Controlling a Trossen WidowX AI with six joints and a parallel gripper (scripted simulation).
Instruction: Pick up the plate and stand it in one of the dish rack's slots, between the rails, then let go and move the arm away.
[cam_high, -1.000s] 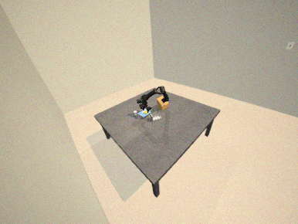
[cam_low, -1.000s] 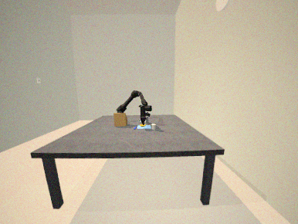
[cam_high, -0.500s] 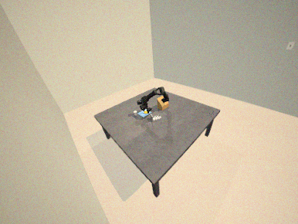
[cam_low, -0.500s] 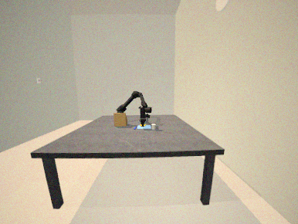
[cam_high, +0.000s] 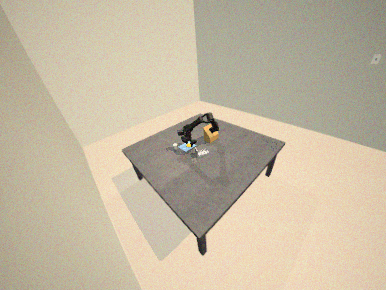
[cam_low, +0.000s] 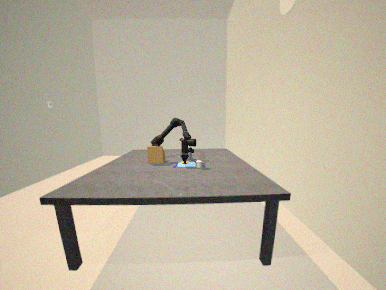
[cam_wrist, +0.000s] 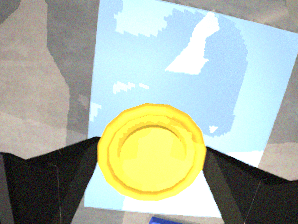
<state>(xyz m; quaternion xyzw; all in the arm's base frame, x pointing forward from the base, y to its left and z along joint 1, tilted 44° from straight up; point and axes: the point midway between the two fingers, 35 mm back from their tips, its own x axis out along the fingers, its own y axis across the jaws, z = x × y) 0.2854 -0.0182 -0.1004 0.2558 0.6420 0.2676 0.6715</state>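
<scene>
The wire dish rack lies 190 mm to the left of my gripper tip and 10 mm above it. The rest, counted from my gripper tip: yellow plate: 10 mm above; white cup: 120 mm ahead, 90 mm to the right, 20 mm above; blue utensil: 80 mm behind, 60 mm to the right, 10 mm below.
</scene>
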